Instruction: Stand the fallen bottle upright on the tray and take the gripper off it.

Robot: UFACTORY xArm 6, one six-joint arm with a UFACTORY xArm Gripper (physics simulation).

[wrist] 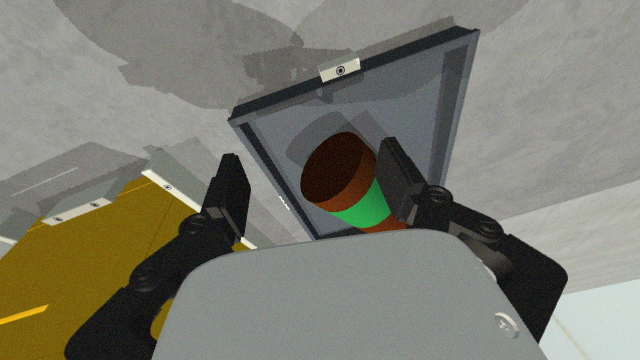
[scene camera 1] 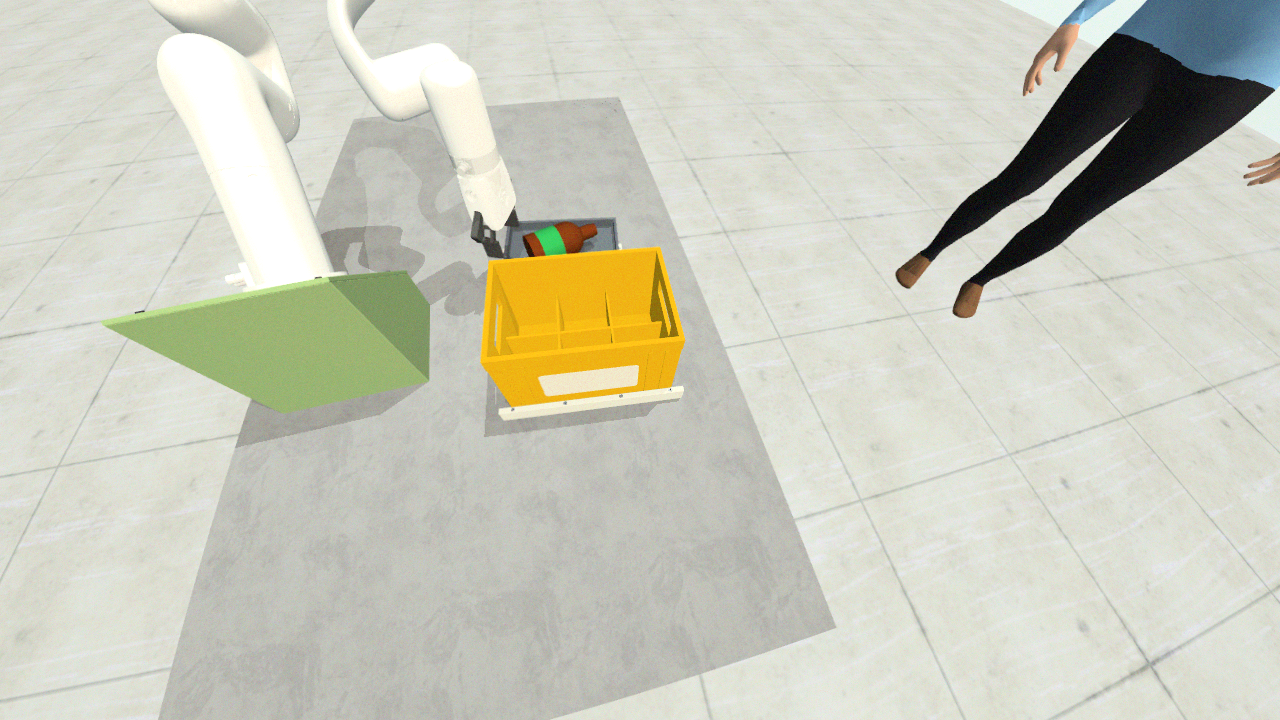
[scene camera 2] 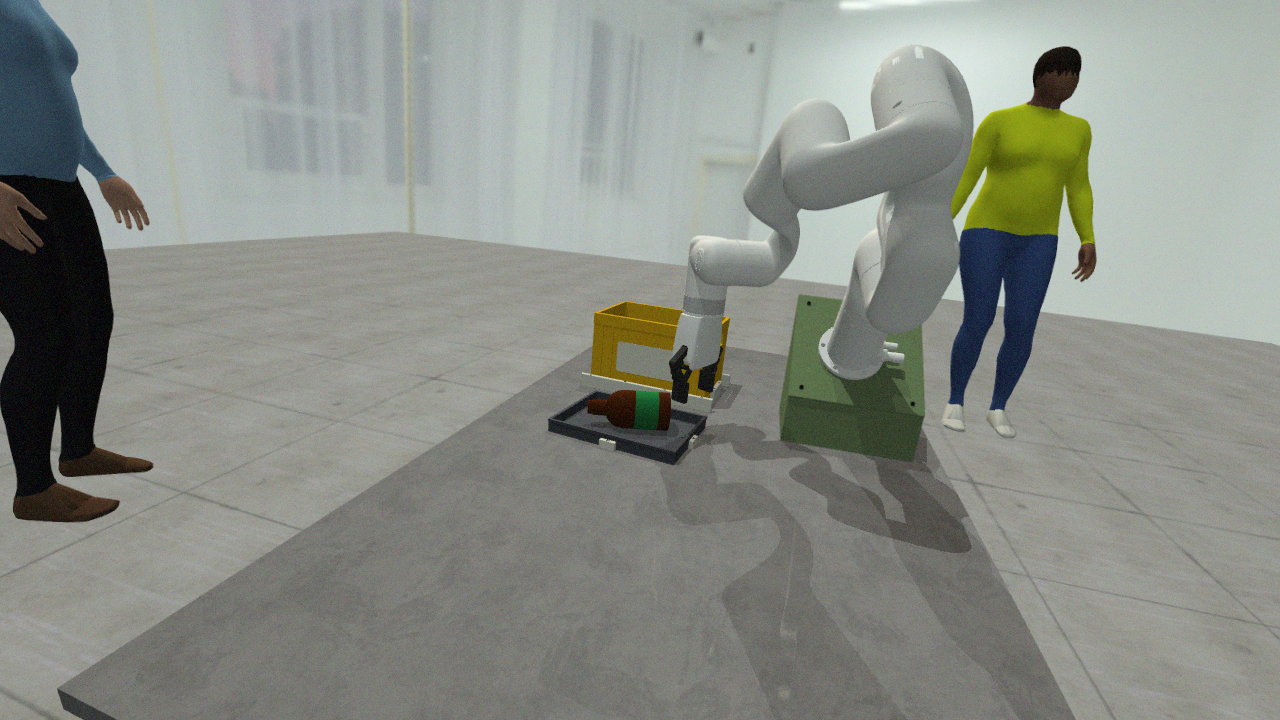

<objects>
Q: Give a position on a white rail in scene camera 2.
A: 593, 381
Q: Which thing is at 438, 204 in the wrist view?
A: The gripper.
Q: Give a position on a white rail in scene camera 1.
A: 542, 409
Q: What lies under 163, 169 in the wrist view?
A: A white rail.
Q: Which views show the gripper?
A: The wrist view, scene camera 1 and scene camera 2: all of them.
</objects>
